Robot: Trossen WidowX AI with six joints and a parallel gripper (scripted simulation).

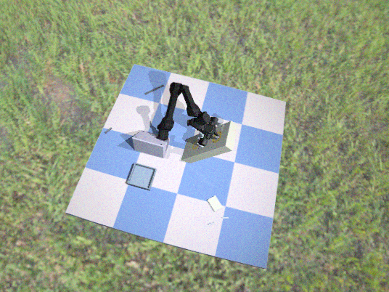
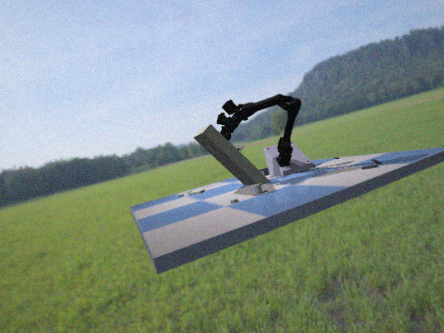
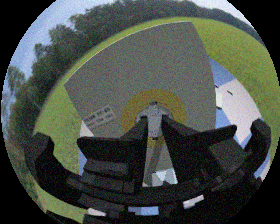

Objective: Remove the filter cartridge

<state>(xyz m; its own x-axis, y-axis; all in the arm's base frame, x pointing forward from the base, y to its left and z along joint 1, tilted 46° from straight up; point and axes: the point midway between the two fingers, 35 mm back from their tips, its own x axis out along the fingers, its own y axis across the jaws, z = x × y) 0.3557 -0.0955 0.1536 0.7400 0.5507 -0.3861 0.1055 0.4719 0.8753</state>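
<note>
Right now the round grey filter cartridge is 10 mm below my gripper tip and 10 mm ahead of it. Also, from my gripper tip: tray: 380 mm behind, 330 mm to the right, 260 mm below; white block: 310 mm to the right, 260 mm below, 130 mm ahead.
</note>
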